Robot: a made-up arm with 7 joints. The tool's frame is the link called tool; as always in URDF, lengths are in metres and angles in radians. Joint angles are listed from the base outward.
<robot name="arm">
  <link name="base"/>
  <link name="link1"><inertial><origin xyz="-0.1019 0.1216 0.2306"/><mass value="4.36"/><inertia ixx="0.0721" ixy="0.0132" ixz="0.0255" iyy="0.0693" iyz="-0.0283" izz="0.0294"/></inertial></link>
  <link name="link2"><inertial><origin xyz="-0.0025 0.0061 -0.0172"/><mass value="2.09"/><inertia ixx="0.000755" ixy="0" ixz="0" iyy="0.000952" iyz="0" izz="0.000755"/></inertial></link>
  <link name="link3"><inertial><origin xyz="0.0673 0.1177 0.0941"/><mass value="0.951"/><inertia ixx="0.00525" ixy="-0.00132" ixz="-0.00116" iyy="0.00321" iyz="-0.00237" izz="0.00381"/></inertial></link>
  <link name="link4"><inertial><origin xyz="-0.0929 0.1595 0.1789"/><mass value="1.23"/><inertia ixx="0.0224" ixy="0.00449" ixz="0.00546" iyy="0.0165" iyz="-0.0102" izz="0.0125"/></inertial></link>
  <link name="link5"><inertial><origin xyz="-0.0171 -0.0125 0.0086"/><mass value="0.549"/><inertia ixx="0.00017" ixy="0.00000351" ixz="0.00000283" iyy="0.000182" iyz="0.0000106" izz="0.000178"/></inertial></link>
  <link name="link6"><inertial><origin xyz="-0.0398 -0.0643 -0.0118"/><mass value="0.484"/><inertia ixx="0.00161" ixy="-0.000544" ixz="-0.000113" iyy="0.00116" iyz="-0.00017" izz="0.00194"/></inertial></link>
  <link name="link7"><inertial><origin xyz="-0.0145 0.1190 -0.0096"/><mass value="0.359"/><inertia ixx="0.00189" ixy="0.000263" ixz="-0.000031" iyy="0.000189" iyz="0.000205" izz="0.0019"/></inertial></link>
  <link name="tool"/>
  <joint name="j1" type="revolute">
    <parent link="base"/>
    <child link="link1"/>
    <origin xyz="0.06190 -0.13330 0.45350"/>
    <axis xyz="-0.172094 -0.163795 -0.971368"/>
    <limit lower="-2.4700" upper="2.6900"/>
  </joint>
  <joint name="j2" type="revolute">
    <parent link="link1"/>
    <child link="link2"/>
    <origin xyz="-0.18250 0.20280 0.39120"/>
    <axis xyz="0 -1 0"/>
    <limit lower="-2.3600" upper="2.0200"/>
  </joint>
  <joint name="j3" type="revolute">
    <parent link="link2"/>
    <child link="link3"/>
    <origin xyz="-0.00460 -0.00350 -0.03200"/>
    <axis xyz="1 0 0"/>
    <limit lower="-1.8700" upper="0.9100"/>
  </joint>
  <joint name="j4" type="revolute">
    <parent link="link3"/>
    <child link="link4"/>
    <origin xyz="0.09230 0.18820 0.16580"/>
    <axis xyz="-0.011 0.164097 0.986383"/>
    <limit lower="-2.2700" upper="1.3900"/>
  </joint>
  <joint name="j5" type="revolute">
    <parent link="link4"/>
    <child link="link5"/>
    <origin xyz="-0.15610 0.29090 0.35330"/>
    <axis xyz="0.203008 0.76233 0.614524"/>
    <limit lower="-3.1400" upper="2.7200"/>
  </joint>
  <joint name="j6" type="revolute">
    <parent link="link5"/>
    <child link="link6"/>
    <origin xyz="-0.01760 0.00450 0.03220"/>
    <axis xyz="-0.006 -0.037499 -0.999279"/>
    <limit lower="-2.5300" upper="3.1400"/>
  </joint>
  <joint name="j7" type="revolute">
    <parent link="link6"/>
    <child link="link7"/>
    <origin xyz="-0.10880 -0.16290 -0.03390"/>
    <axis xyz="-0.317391 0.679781 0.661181"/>
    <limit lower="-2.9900" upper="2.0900"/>
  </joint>
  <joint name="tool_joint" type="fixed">
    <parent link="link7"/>
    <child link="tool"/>
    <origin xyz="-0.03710 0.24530 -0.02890" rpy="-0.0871 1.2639 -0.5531"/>
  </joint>
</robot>
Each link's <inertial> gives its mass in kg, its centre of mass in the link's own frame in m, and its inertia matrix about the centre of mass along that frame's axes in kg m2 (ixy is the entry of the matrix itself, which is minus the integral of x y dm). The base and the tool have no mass. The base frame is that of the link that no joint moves.
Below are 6 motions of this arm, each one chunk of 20 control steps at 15 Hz.
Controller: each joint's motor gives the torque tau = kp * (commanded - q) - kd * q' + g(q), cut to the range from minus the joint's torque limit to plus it. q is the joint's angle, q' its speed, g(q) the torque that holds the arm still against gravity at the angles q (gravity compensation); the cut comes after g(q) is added. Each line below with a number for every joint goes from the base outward.
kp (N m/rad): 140 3.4 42 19 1.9 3.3 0.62
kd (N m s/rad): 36 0.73 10 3.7 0.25 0.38 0.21
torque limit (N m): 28 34 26 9.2 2 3.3 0.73
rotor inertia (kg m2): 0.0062 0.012 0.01 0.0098 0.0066 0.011 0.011
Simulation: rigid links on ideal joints. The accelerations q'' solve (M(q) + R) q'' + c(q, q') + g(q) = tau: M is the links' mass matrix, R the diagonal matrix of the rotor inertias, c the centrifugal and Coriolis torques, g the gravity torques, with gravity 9.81 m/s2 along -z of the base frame. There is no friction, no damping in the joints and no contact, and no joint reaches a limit. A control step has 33 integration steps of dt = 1/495 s. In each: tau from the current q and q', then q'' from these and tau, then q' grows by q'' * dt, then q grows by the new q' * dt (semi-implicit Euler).
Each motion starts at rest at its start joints. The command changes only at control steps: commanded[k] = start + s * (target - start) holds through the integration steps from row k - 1 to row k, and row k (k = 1, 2, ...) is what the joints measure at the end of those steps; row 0 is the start. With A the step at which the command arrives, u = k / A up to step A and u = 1 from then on. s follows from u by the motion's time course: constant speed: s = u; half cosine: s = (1 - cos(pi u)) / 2; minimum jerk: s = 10 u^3 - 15 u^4 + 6 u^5; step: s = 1 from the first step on.
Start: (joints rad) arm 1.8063 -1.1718 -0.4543 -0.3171 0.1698 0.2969 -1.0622
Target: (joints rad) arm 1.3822 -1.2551 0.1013 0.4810 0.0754 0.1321 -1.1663
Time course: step
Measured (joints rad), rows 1 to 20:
1: 1.7299 -1.2676 -0.3652 -0.3175 0.0498 0.3034 -1.0459
2: 1.6459 -1.3979 -0.2814 -0.1358 -0.0502 0.2949 -1.0271
3: 1.5773 -1.4236 -0.2075 0.0335 -0.0342 0.2351 -1.0190
4: 1.5283 -1.3935 -0.1358 0.1664 0.0201 0.1742 -1.0285
5: 1.4942 -1.3447 -0.0684 0.2704 0.0691 0.1357 -1.0528
6: 1.4697 -1.2928 -0.0095 0.3502 0.0974 0.1194 -1.0846
7: 1.4513 -1.2432 0.0376 0.4091 0.1056 0.1177 -1.1163
8: 1.4367 -1.1975 0.0723 0.4501 0.1008 0.1226 -1.1433
9: 1.4249 -1.1559 0.0955 0.4766 0.0902 0.1292 -1.1634
10: 1.4153 -1.1187 0.1093 0.4919 0.0784 0.1349 -1.1761
11: 1.4076 -1.0861 0.1159 0.4992 0.0677 0.1392 -1.1822
12: 1.4012 -1.0585 0.1176 0.5013 0.0587 0.1423 -1.1830
13: 1.3962 -1.0362 0.1162 0.5003 0.0515 0.1444 -1.1799
14: 1.3922 -1.0194 0.1133 0.4977 0.0460 0.1458 -1.1744
15: 1.3890 -1.0081 0.1098 0.4947 0.0422 0.1466 -1.1678
16: 1.3866 -1.0023 0.1064 0.4917 0.0399 0.1469 -1.1611
17: 1.3848 -1.0019 0.1035 0.4892 0.0391 0.1469 -1.1549
18: 1.3834 -1.0064 0.1013 0.4873 0.0396 0.1464 -1.1499
19: 1.3824 -1.0157 0.0997 0.4858 0.0412 0.1456 -1.1461
20: 1.3818 -1.0291 0.0988 0.4848 0.0438 0.1445 -1.1438

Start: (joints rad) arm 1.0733 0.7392 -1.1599 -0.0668 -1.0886 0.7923 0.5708
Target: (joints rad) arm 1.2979 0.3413 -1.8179 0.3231 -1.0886 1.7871 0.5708
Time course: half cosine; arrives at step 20
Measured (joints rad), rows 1 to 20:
1: 1.0735 0.7393 -1.1602 -0.0660 -1.0883 0.7940 0.5705
2: 1.0742 0.7390 -1.1617 -0.0629 -1.0872 0.8011 0.5692
3: 1.0758 0.7371 -1.1656 -0.0569 -1.0852 0.8172 0.5664
4: 1.0788 0.7326 -1.1733 -0.0474 -1.0828 0.8442 0.5618
5: 1.0834 0.7244 -1.1859 -0.0346 -1.0807 0.8825 0.5560
6: 1.0899 0.7123 -1.2042 -0.0184 -1.0791 0.9315 0.5496
7: 1.0985 0.6962 -1.2287 0.0006 -1.0784 0.9900 0.5434
8: 1.1090 0.6768 -1.2593 0.0221 -1.0786 1.0564 0.5381
9: 1.1215 0.6550 -1.2957 0.0454 -1.0797 1.1290 0.5346
10: 1.1355 0.6316 -1.3372 0.0701 -1.0815 1.2056 0.5332
11: 1.1509 0.6076 -1.3828 0.0956 -1.0839 1.2842 0.5341
12: 1.1671 0.5840 -1.4315 0.1212 -1.0867 1.3625 0.5374
13: 1.1838 0.5614 -1.4818 0.1465 -1.0898 1.4384 0.5426
14: 1.2004 0.5402 -1.5325 0.1710 -1.0928 1.5100 0.5494
15: 1.2165 0.5207 -1.5820 0.1942 -1.0955 1.5755 0.5572
16: 1.2317 0.5030 -1.6292 0.2157 -1.0977 1.6333 0.5655
17: 1.2455 0.4870 -1.6727 0.2349 -1.0992 1.6822 0.5737
18: 1.2577 0.4727 -1.7114 0.2515 -1.1000 1.7213 0.5815
19: 1.2681 0.4599 -1.7444 0.2651 -1.1001 1.7496 0.5885
20: 1.2762 0.4485 -1.7710 0.2753 -1.0997 1.7667 0.5947

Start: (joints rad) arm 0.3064 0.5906 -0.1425 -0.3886 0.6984 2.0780 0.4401
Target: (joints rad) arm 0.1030 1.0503 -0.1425 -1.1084 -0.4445 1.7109 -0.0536
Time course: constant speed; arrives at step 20
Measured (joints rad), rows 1 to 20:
1: 0.3045 0.5945 -0.1434 -0.3983 0.6874 2.0684 0.4385
2: 0.3008 0.6020 -0.1445 -0.4158 0.6578 2.0520 0.4346
3: 0.2957 0.6129 -0.1456 -0.4391 0.6138 2.0345 0.4279
4: 0.2894 0.6266 -0.1466 -0.4664 0.5602 2.0178 0.4182
5: 0.2824 0.6427 -0.1476 -0.4965 0.5014 2.0021 0.4054
6: 0.2746 0.6606 -0.1485 -0.5284 0.4403 1.9866 0.3900
7: 0.2664 0.6798 -0.1494 -0.5616 0.3790 1.9705 0.3725
8: 0.2577 0.6998 -0.1500 -0.5956 0.3185 1.9537 0.3532
9: 0.2486 0.7206 -0.1505 -0.6301 0.2595 1.9360 0.3327
10: 0.2393 0.7419 -0.1507 -0.6649 0.2017 1.9176 0.3112
11: 0.2297 0.7637 -0.1508 -0.7000 0.1448 1.8988 0.2890
12: 0.2199 0.7859 -0.1506 -0.7353 0.0886 1.8799 0.2662
13: 0.2100 0.8085 -0.1504 -0.7707 0.0325 1.8609 0.2429
14: 0.2000 0.8314 -0.1500 -0.8062 -0.0235 1.8420 0.2192
15: 0.1899 0.8546 -0.1496 -0.8418 -0.0796 1.8233 0.1952
16: 0.1798 0.8780 -0.1492 -0.8775 -0.1359 1.8047 0.1710
17: 0.1696 0.9014 -0.1489 -0.9132 -0.1923 1.7862 0.1465
18: 0.1594 0.9248 -0.1485 -0.9490 -0.2488 1.7679 0.1218
19: 0.1492 0.9482 -0.1481 -0.9848 -0.3054 1.7495 0.0970
20: 0.1390 0.9714 -0.1478 -1.0207 -0.3621 1.7313 0.0720

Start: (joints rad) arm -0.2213 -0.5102 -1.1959 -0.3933 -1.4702 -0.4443 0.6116
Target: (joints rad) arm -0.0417 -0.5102 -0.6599 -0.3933 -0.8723 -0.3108 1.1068
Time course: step
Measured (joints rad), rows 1 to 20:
1: -0.1981 -0.5610 -1.1769 -0.4006 -1.3900 -0.3444 0.6678
2: -0.1738 -0.6083 -1.1098 -0.4078 -1.2693 -0.2289 0.7719
3: -0.1495 -0.6382 -1.0215 -0.4039 -1.1503 -0.1835 0.8648
4: -0.1259 -0.6450 -0.9323 -0.3967 -1.0229 -0.2031 0.9357
5: -0.1035 -0.6303 -0.8512 -0.3917 -0.8988 -0.2577 0.9923
6: -0.0831 -0.6062 -0.7818 -0.3911 -0.7983 -0.3191 1.0379
7: -0.0659 -0.5866 -0.7256 -0.3926 -0.7331 -0.3690 1.0722
8: -0.0532 -0.5768 -0.6835 -0.3932 -0.7012 -0.3997 1.0969
9: -0.0450 -0.5735 -0.6548 -0.3922 -0.6942 -0.4121 1.1147
10: -0.0403 -0.5715 -0.6377 -0.3904 -0.7044 -0.4101 1.1277
11: -0.0381 -0.5674 -0.6297 -0.3889 -0.7259 -0.3982 1.1364
12: -0.0374 -0.5604 -0.6282 -0.3881 -0.7542 -0.3802 1.1412
13: -0.0377 -0.5508 -0.6308 -0.3882 -0.7853 -0.3596 1.1420
14: -0.0384 -0.5399 -0.6358 -0.3889 -0.8159 -0.3393 1.1396
15: -0.0393 -0.5290 -0.6418 -0.3901 -0.8435 -0.3216 1.1347
16: -0.0401 -0.5195 -0.6478 -0.3916 -0.8662 -0.3078 1.1281
17: -0.0408 -0.5119 -0.6531 -0.3931 -0.8831 -0.2983 1.1210
18: -0.0412 -0.5066 -0.6574 -0.3945 -0.8939 -0.2929 1.1141
19: -0.0415 -0.5033 -0.6605 -0.3955 -0.8992 -0.2911 1.1081
20: -0.0416 -0.5018 -0.6625 -0.3961 -0.9000 -0.2920 1.1036

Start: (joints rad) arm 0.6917 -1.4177 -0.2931 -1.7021 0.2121 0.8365 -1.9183
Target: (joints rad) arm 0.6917 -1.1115 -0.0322 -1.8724 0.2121 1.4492 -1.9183
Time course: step
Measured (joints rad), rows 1 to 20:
1: 0.6809 -1.4174 -0.2684 -1.7083 0.2270 0.9835 -1.9273
2: 0.6756 -1.4102 -0.2344 -1.7336 0.2142 1.1871 -1.9412
3: 0.6762 -1.4013 -0.1966 -1.7665 0.1756 1.3365 -1.9568
4: 0.6799 -1.3914 -0.1581 -1.8013 0.1418 1.4266 -1.9687
5: 0.6847 -1.3794 -0.1221 -1.8333 0.1255 1.4750 -1.9739
6: 0.6894 -1.3636 -0.0908 -1.8597 0.1249 1.4979 -1.9729
7: 0.6934 -1.3436 -0.0654 -1.8794 0.1340 1.5060 -1.9674
8: 0.6963 -1.3194 -0.0463 -1.8924 0.1477 1.5055 -1.9595
9: 0.6982 -1.2916 -0.0330 -1.8996 0.1624 1.5001 -1.9510
10: 0.6991 -1.2609 -0.0246 -1.9019 0.1765 1.4921 -1.9431
11: 0.6993 -1.2283 -0.0201 -1.9009 0.1892 1.4831 -1.9366
12: 0.6990 -1.1945 -0.0184 -1.8976 0.2003 1.4741 -1.9317
13: 0.6983 -1.1604 -0.0185 -1.8931 0.2096 1.4659 -1.9283
14: 0.6974 -1.1267 -0.0197 -1.8883 0.2175 1.4588 -1.9262
15: 0.6965 -1.0941 -0.0213 -1.8835 0.2240 1.4530 -1.9251
16: 0.6955 -1.0633 -0.0230 -1.8793 0.2295 1.4485 -1.9246
17: 0.6946 -1.0349 -0.0246 -1.8758 0.2339 1.4451 -1.9243
18: 0.6939 -1.0092 -0.0257 -1.8730 0.2376 1.4427 -1.9242
19: 0.6932 -0.9866 -0.0266 -1.8710 0.2406 1.4410 -1.9241
20: 0.6927 -0.9674 -0.0271 -1.8695 0.2430 1.4400 -1.9238

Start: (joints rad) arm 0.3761 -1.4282 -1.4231 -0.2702 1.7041 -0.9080 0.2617
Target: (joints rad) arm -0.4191 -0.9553 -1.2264 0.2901 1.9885 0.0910 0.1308
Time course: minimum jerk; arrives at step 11
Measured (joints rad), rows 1 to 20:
1: 0.3752 -1.4271 -1.4223 -0.2691 1.7047 -0.9062 0.2616
2: 0.3693 -1.4193 -1.4170 -0.2621 1.7087 -0.8930 0.2608
3: 0.3522 -1.3975 -1.4037 -0.2431 1.7185 -0.8524 0.2595
4: 0.3189 -1.3545 -1.3815 -0.2085 1.7348 -0.7717 0.2586
5: 0.2666 -1.2862 -1.3526 -0.1586 1.7581 -0.6486 0.2595
6: 0.1962 -1.1932 -1.3216 -0.0971 1.7892 -0.4936 0.2629
7: 0.1120 -1.0843 -1.2937 -0.0303 1.8277 -0.3266 0.2674
8: 0.0213 -0.9785 -1.2731 0.0353 1.8697 -0.1705 0.2683
9: -0.0675 -0.8991 -1.2616 0.0942 1.9072 -0.0444 0.2601
10: -0.1473 -0.8632 -1.2585 0.1429 1.9336 0.0410 0.2401
11: -0.2138 -0.8728 -1.2615 0.1802 1.9495 0.0851 0.2103
12: -0.2676 -0.9138 -1.2670 0.2084 1.9624 0.0988 0.1765
13: -0.3104 -0.9698 -1.2721 0.2303 1.9769 0.0955 0.1445
14: -0.3439 -1.0283 -1.2756 0.2476 1.9922 0.0857 0.1179
15: -0.3696 -1.0810 -1.2767 0.2615 2.0052 0.0758 0.0977
16: -0.3886 -1.1230 -1.2754 0.2726 2.0132 0.0689 0.0837
17: -0.4022 -1.1517 -1.2719 0.2814 2.0155 0.0662 0.0753
18: -0.4114 -1.1665 -1.2667 0.2881 2.0125 0.0674 0.0719
19: -0.4171 -1.1676 -1.2604 0.2930 2.0060 0.0714 0.0727
20: -0.4202 -1.1569 -1.2537 0.2960 1.9980 0.0768 0.0769

